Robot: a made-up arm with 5 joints.
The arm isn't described. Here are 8 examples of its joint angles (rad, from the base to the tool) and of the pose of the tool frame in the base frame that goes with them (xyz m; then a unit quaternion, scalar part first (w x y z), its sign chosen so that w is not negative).
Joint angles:
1: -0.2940 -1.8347 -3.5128 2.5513 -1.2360
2: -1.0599 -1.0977 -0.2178 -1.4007 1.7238
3: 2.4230 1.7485 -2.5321 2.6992 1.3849
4: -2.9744 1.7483 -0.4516 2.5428 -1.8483
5: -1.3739 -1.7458 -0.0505 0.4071 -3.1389
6: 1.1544 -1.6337 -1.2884 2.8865 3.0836
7: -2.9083 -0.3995 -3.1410 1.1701 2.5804
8: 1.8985 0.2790 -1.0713 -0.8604 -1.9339
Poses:
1: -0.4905 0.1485 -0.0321 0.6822 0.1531 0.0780 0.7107
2: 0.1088 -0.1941 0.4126 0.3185 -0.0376 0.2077 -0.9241
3: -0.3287 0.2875 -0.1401 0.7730 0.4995 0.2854 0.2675
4: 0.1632 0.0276 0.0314 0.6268 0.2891 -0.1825 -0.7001
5: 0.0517 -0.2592 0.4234 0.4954 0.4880 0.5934 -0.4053
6: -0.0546 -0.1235 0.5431 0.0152 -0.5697 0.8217 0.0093
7: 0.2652 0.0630 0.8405 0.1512 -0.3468 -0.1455 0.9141
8: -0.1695 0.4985 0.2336 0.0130 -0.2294 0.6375 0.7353
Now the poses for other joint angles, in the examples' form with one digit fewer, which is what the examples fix.
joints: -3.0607 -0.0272 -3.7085 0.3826 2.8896
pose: 0.353 0.029 0.750 0.085 0.104 0.017 0.991
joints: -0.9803 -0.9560 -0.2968 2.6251 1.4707
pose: 0.108 -0.161 0.215 0.154 0.262 -0.728 -0.615
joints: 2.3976 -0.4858 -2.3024 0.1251 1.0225
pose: 0.021 -0.019 0.908 0.962 -0.183 -0.150 0.135
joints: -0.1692 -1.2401 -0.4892 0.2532 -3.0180
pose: 0.293 -0.050 0.507 0.673 0.108 0.732 -0.015
